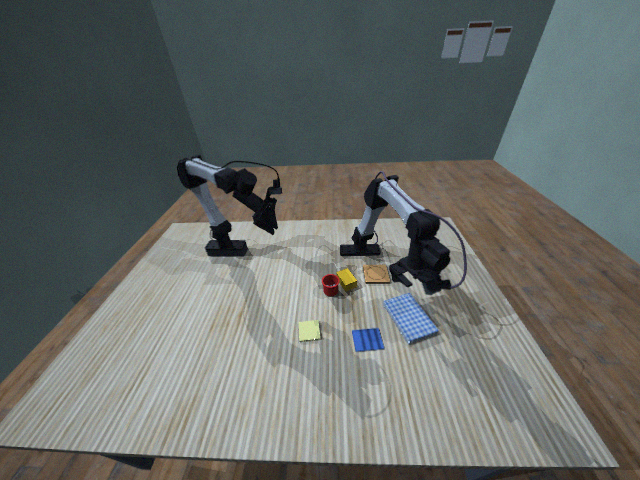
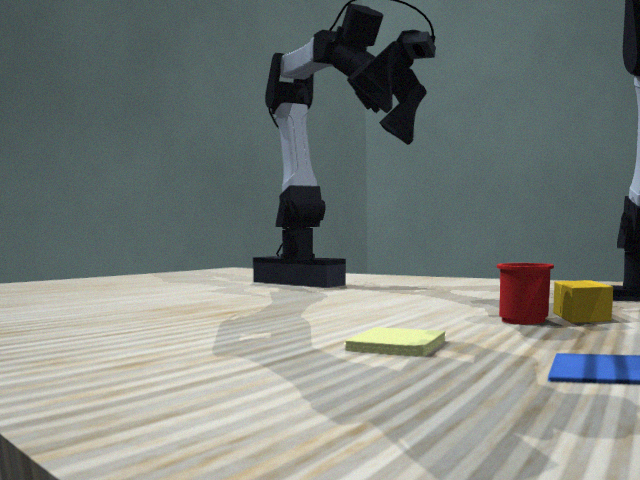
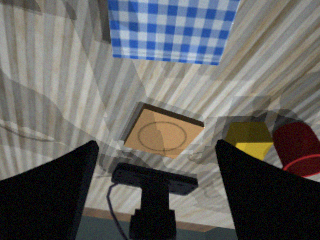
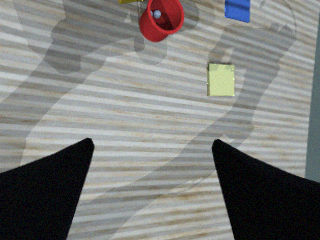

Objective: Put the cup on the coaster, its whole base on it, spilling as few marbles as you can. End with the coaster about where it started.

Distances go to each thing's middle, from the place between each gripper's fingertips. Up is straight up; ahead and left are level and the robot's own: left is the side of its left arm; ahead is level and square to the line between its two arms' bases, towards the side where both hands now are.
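Labels:
My left hand (image 1: 403,277) is 28 cm to the left of the red cup (image 2: 524,287), 5 cm past it and 11 cm above it. The blue checked book-like block (image 1: 413,323) is 2 cm to the left of my left hand, 8 cm ahead of it and 13 cm below it. I also see the yellow block (image 2: 575,301), which from my left hand is 21 cm to the right, 9 cm behind and 12 cm below.
From my right hand (image 2: 400,127), the red cup is 220 mm to the left, 80 mm ahead and 240 mm below. The yellow block is 290 mm to the left of my right hand, 40 mm ahead of it and 250 mm below it, and the blue checked book-like block is 510 mm to the left of that right hand, 220 mm ahead and 260 mm below.

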